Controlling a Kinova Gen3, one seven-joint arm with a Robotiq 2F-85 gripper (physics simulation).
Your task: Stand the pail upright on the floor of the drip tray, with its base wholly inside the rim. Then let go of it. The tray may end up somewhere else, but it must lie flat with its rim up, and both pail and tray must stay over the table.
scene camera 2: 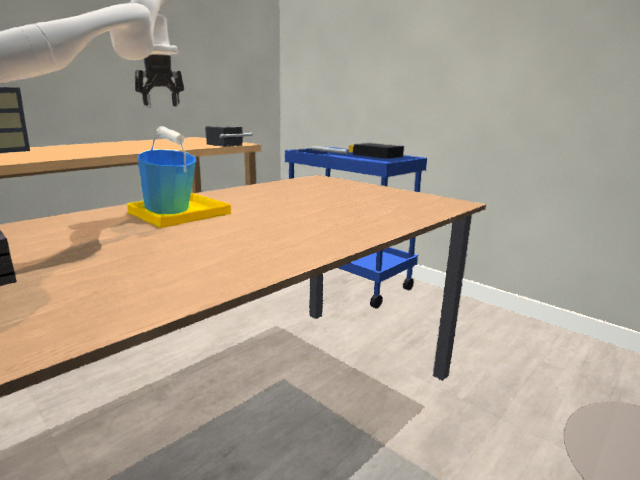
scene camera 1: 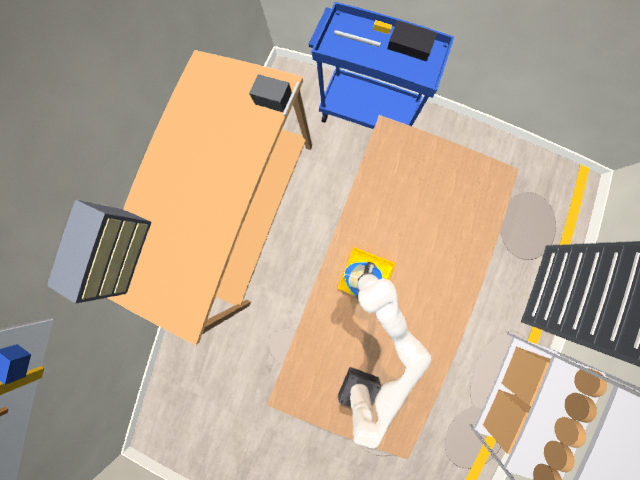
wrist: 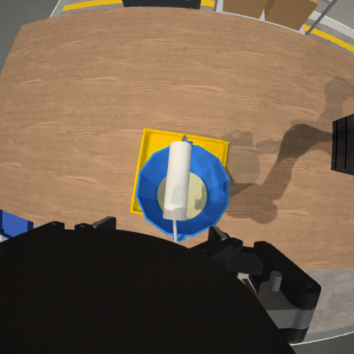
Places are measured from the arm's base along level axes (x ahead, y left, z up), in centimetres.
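Where they show: gripper, fingertip midpoint: [scene camera 2: 162, 106]; arm's base at its link origin: [scene camera 1: 359, 392].
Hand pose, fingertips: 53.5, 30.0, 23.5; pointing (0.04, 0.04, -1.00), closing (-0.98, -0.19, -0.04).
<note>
Each offset is from my fingertips to the top centre of the thing, as dx, dy, dz. Level surfaces: height alone.
The blue pail [scene camera 1: 354, 266] [scene camera 2: 166, 180] [wrist: 215, 200] stands upright on the floor of the yellow drip tray {+0.7, -5.2, -29.4} [scene camera 1: 372, 257] [scene camera 2: 196, 216] [wrist: 155, 141]. Its base appears inside the rim; the pail's wall hides part of the tray in the wrist view. The tray lies flat on the table, rim up. The pail's white handle grip {+0.1, -4.7, -5.7} [scene camera 2: 169, 134] [wrist: 179, 170] stands up above its mouth on a thin wire bail. My gripper [scene camera 2: 161, 104] [wrist: 161, 232] is open and empty, pointing down, a little above the grip and apart from it.
The wooden table {dz -32.4} [scene camera 1: 423, 206] [scene camera 2: 310, 222] bears the tray near one long edge. The black arm base [scene camera 1: 360, 383] [scene camera 2: 5, 258] [wrist: 344, 145] is on the same table. A blue cart [scene camera 1: 361, 56] [scene camera 2: 356, 162] and a workbench [scene camera 1: 180, 155] [scene camera 2: 77, 155] stand beyond the table.
</note>
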